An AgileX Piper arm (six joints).
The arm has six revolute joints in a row. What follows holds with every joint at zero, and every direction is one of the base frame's.
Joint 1 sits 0.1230 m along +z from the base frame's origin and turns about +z.
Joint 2 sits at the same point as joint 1 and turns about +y.
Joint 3 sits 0.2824 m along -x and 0.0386 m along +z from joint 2 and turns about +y.
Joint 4 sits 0.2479 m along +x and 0.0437 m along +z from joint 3 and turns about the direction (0.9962, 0, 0.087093).
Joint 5 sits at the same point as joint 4 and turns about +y.
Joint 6 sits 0.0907 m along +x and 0.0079 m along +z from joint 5 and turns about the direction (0.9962, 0, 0.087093).
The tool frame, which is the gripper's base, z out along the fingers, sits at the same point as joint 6; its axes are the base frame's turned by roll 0.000, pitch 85.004 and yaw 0.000 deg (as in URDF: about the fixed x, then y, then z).
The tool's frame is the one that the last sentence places.
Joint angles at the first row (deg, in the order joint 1, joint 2, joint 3, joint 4, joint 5, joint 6):
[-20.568, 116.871, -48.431, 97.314, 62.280, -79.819]
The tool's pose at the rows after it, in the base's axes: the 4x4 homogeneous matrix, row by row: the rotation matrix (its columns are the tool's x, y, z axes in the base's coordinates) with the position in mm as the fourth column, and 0 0 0 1 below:
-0.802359 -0.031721 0.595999 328.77; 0.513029 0.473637 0.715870 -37.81; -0.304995 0.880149 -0.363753 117.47; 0 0 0 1
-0.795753 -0.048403 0.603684 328.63; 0.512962 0.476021 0.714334 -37.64; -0.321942 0.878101 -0.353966 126.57; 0 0 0 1
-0.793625 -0.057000 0.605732 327.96; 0.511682 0.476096 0.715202 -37.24; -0.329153 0.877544 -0.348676 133.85; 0 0 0 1
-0.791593 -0.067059 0.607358 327.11; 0.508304 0.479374 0.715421 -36.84; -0.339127 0.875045 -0.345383 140.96; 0 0 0 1
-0.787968 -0.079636 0.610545 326.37; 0.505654 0.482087 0.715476 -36.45; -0.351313 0.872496 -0.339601 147.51; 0 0 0 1
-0.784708 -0.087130 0.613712 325.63; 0.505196 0.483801 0.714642 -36.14; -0.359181 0.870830 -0.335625 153.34; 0 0 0 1
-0.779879 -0.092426 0.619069 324.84; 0.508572 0.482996 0.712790 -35.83; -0.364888 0.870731 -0.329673 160.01; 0 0 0 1
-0.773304 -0.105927 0.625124 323.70; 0.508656 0.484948 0.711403 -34.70; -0.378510 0.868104 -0.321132 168.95; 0 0 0 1
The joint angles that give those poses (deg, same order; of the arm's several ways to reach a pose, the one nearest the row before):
[-20.567, 115.388, -48.432, 96.457, 62.280, -79.016]
[-20.568, 113.781, -48.430, 96.350, 62.415, -78.424]
[-20.568, 112.446, -48.430, 95.909, 62.515, -77.447]
[-20.567, 111.106, -48.432, 95.400, 62.514, -76.627]
[-20.567, 109.913, -48.430, 95.140, 62.614, -76.154]
[-20.567, 108.829, -48.431, 94.894, 62.614, -75.502]
[-20.567, 107.607, -48.431, 94.781, 62.614, -74.586]
[-20.450, 105.971, -48.432, 94.674, 62.615, -73.763]

